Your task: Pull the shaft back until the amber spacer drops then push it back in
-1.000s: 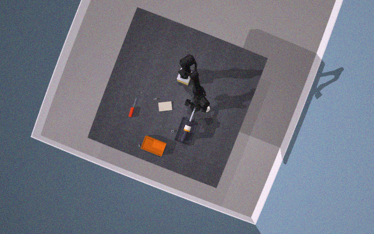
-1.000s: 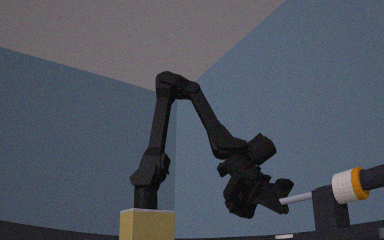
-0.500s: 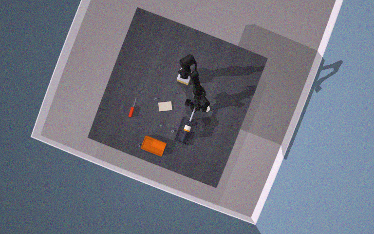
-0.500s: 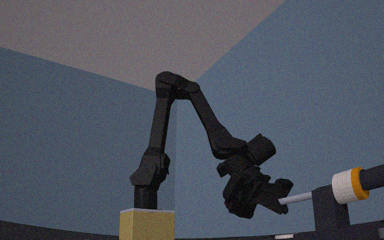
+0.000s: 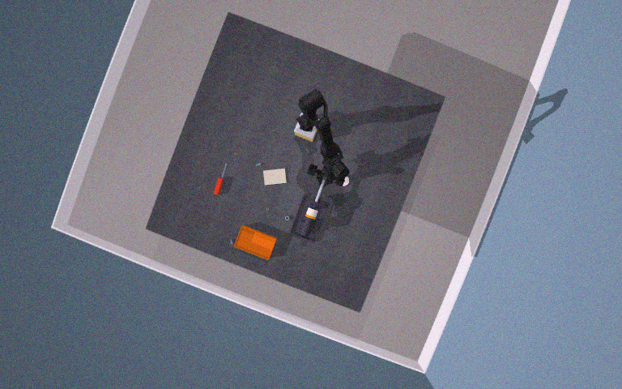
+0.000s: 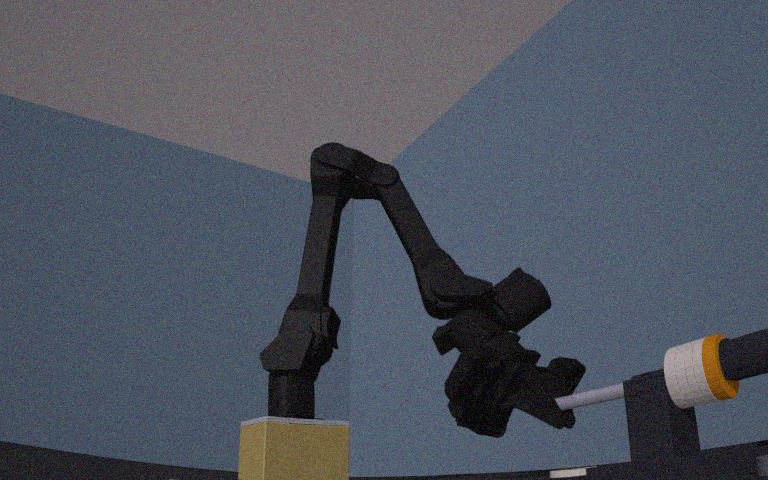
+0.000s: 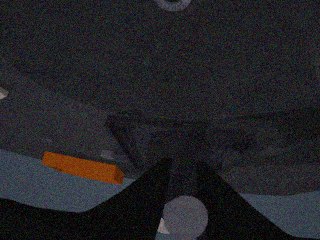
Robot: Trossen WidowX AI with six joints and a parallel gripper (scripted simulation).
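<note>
My gripper tip is 7 cm short of the pale grey shaft, 2 cm below it and 1 cm to the left of it. Round my gripper tip: dark support block 19 cm ahead, 2 cm to the right, 1 cm below; white ring 11 cm to the left, 6 cm behind, 5 cm below; amber spacer 17 cm ahead, 2 cm to the right, 2 cm above.
</note>
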